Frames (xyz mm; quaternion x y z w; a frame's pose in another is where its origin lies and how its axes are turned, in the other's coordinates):
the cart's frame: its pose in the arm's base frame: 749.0 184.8 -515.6 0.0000 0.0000 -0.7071 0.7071
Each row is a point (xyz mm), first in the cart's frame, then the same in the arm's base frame.
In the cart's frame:
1: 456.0 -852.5 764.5
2: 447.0 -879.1 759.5
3: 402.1 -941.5 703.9
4: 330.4 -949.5 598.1
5: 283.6 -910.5 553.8
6: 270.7 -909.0 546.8
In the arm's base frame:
1: -103.5 -271.2 248.9
2: -130.1 -262.2 243.9
3: -192.5 -217.3 188.3
4: -200.5 -145.6 82.5
5: -161.5 -98.8 38.2
6: -160.0 -85.9 31.2

